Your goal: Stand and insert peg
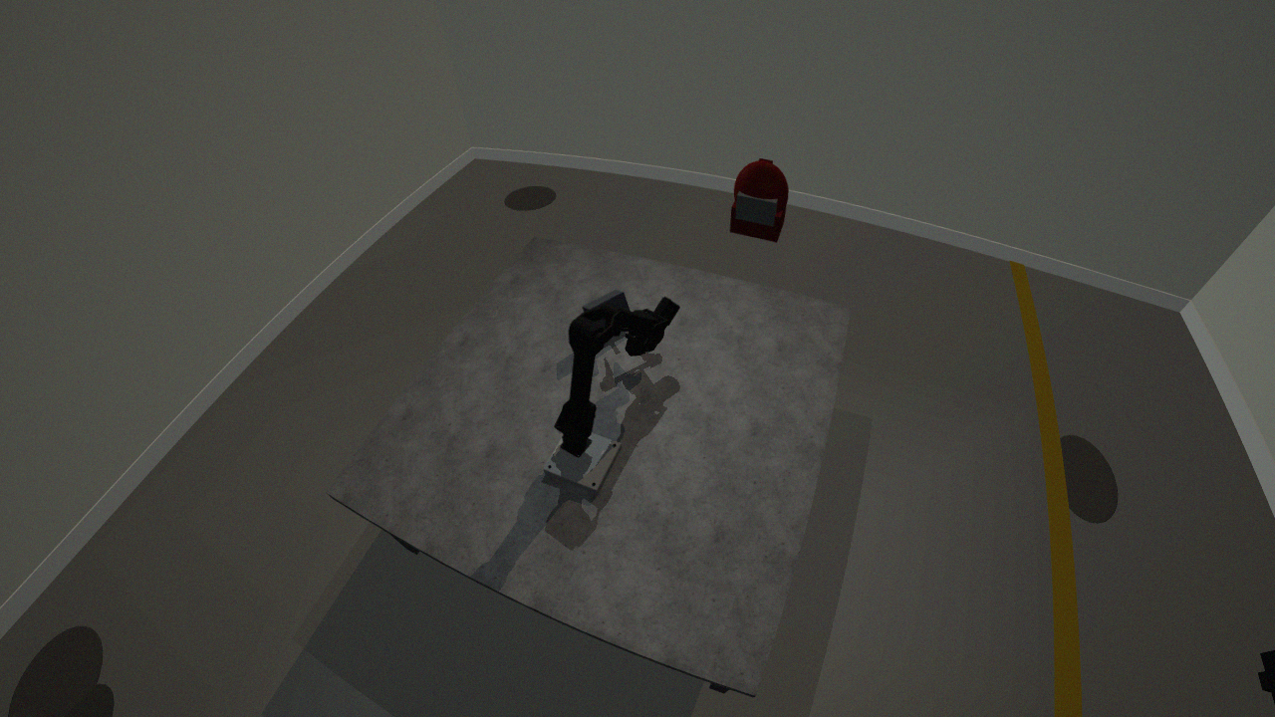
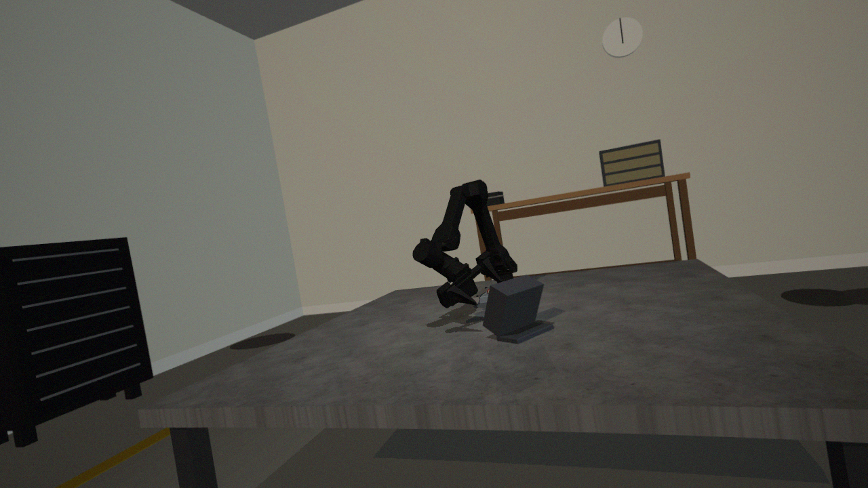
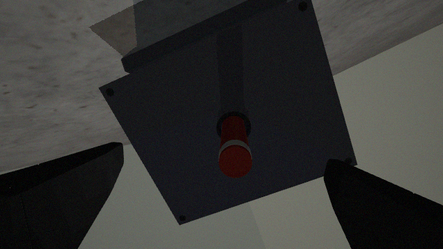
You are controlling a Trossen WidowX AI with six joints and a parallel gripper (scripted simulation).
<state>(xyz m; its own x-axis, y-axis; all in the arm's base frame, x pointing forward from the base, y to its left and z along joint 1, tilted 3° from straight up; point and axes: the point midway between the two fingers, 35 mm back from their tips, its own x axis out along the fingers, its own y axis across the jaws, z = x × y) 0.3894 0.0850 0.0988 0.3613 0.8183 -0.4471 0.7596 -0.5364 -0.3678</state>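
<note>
My gripper tip is now 20 mm to the right of the red peg and 10 mm above it. Also, from my gripper tip: grey sloped panel (20 mm ahead, 70 mm to the left, 30 mm below).
</note>
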